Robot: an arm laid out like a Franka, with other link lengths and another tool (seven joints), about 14 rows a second.
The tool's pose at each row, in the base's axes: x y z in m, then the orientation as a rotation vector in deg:
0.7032, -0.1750, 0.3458, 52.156, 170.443, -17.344
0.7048, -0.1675, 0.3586, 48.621, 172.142, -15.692
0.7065, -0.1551, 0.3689, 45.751, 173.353, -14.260
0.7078, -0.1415, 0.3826, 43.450, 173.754, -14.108
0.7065, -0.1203, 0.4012, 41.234, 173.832, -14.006
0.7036, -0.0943, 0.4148, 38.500, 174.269, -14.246
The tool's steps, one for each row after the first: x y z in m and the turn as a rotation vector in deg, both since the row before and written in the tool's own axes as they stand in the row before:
0.0019, 0.0047, -0.0140, -0.988, 0.549, -2.501
0.0044, 0.0096, -0.0123, -0.870, 0.369, -1.984
0.0049, 0.0102, -0.0157, -0.165, -0.280, -1.464
0.0102, 0.0151, -0.0216, -0.181, -0.535, -1.347
0.0135, 0.0196, -0.0174, 0.077, -0.329, -1.750

